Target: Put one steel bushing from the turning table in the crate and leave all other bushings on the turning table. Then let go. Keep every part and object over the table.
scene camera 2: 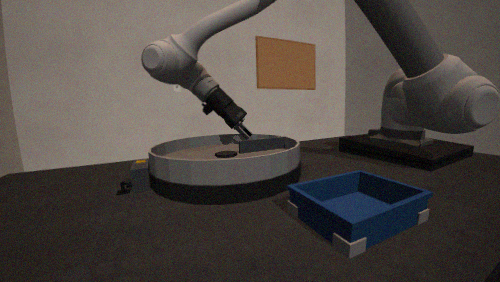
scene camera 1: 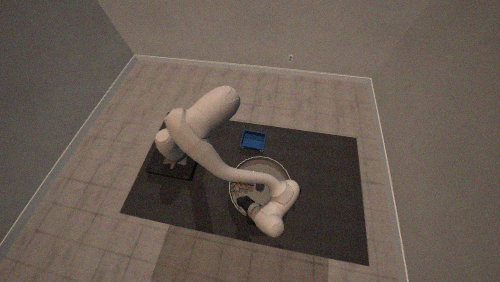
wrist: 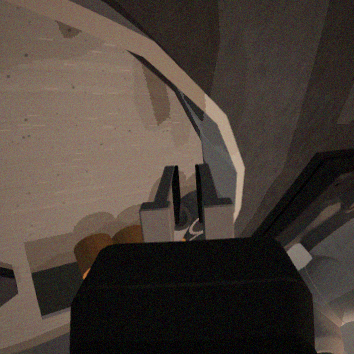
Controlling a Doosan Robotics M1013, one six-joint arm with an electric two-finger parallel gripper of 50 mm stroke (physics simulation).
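Frame: origin at the arm's base, x ahead, y left, z up, level; metres.
Seen in the pictures: gripper, fingertip midpoint: (scene camera 2: 249,136) (scene camera 1: 237,199) (wrist: 187,181); arm's base, link origin: (scene camera 2: 400,141) (scene camera 1: 178,154) (wrist: 319,215).
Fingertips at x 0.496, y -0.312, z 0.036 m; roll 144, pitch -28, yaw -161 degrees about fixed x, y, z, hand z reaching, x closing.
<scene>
Pixels of each thing's top centre, then the offset from my fingertips to it. "pt": a spot on its surface instead.
- grey guide bar, surface spot: (scene camera 2: 263,144) pt 0.010 m down, 0.023 m ahead, 0.118 m left
- dark steel bushing, top centre: (wrist: 204,222) 0.006 m down, 0.041 m back, 0.071 m left
- blue crate, top centre: (scene camera 2: 357,189) (scene camera 1: 253,139) 0.034 m down, 0.079 m ahead, 0.470 m left
- dark hub, top centre: (scene camera 2: 226,152) (scene camera 1: 260,186) 0.023 m down, 0.144 m ahead, 0.100 m left
- small grey box with a yellow top, top centre: (scene camera 2: 140,164) 0.026 m down, 0.376 m ahead, 0.071 m left
The round turning table (scene camera 1: 259,159) (scene camera 2: 223,168) (wrist: 219,121) has a raised grey rim. Brass bushings (scene camera 1: 241,185) (wrist: 92,248) lie in a row beside a grey guide bar (scene camera 2: 263,144). A dark steel bushing (wrist: 189,210) lies near the rim, just past my fingertips. My gripper (scene camera 2: 246,134) (wrist: 187,181) is tilted down into the turning table. Its fingers stand a narrow gap apart with nothing between them. The blue crate (scene camera 1: 253,132) (scene camera 2: 349,224) stands empty on the dark table beside the turning table. The bushings are hidden behind the rim in scene camera 2.
A dark hub (scene camera 2: 225,153) (scene camera 1: 259,187) sits at the turning table's centre. A small grey box with a yellow top (scene camera 2: 139,173) stands against the turning table. The arm's base plate (scene camera 2: 405,151) is at the back right.
</scene>
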